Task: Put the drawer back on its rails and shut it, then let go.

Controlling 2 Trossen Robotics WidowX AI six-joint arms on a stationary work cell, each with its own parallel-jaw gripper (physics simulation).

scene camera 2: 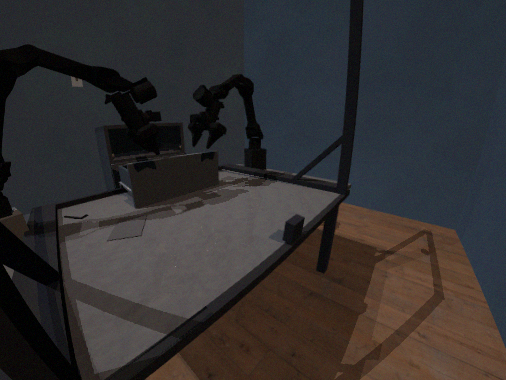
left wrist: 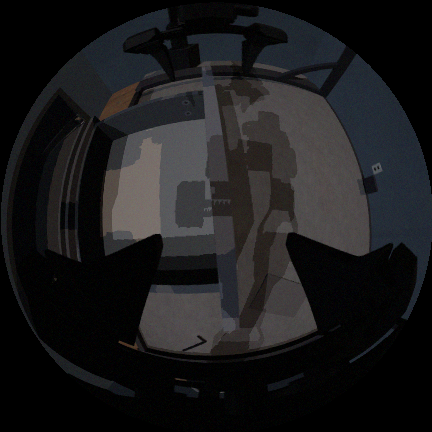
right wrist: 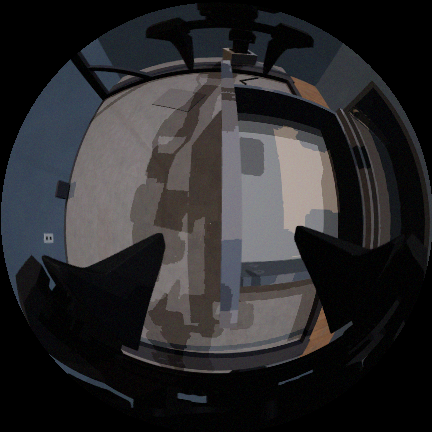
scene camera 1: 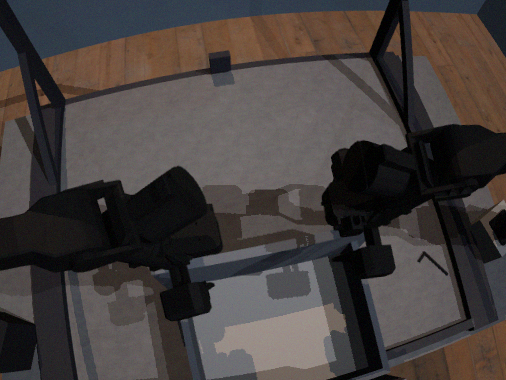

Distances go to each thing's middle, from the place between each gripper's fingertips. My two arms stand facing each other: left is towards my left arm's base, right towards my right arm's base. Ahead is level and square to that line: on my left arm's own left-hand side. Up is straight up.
My left hand is 13 cm short of the grey drawer [scene camera 1: 286, 303], 10 cm to the left of it and 10 cm above it. Round my left hand: cabinet [left wrist: 40, 207] (44 cm ahead, 11 cm to the right, 11 cm below).
Right now the grey drawer is 13 cm ahead of my right hand, 10 cm to the left of it and 10 cm below it. The rest, counted from my right hand: cabinet: 44 cm ahead, 11 cm below, 9 cm to the left.
